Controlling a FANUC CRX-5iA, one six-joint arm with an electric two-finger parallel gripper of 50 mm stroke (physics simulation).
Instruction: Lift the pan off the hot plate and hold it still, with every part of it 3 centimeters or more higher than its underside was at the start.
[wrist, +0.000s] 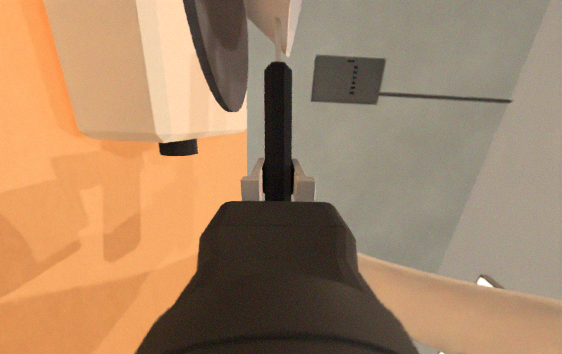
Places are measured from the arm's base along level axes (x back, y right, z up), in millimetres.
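Where they show: gripper, fingertip midpoint: (278, 169).
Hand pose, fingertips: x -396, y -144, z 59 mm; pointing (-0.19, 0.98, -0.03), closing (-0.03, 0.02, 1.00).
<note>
Things, the pixels of their centre, and the offset from my fingertips. "spot": a spot on its surface instead. Level surfaces: height alone.
- pale pan, surface spot: (272, 11) spot: dz -10, dx -120, dy -25 mm
- hot plate, body centre: (199, 28) dz -94, dx -147, dy +37 mm
- black knob, body centre: (179, 145) dz -95, dx -18, dy -2 mm
- orange surface, surface height: dz -129 mm
The pale pan (272, 11) shows in part at the top edge of the wrist view. Its black handle (278, 110) runs down from it, joined by a thin metal piece. My gripper (278, 169) is shut on the handle, with one finger against each side. The hot plate (107, 65) is a cream box at the upper left with a dark disc (225, 60) and a black knob (178, 148). The pan lies right beside the disc in this view. Most of the pan is cut off, and whether it touches the disc cannot be told.
An orange surface (165, 220) with shadows lies left of and below the hot plate. A dark grey rectangular panel (332, 80) with small dark marks and a thin dark line is at the upper right. A tan curved band (450, 305) crosses the lower right.
</note>
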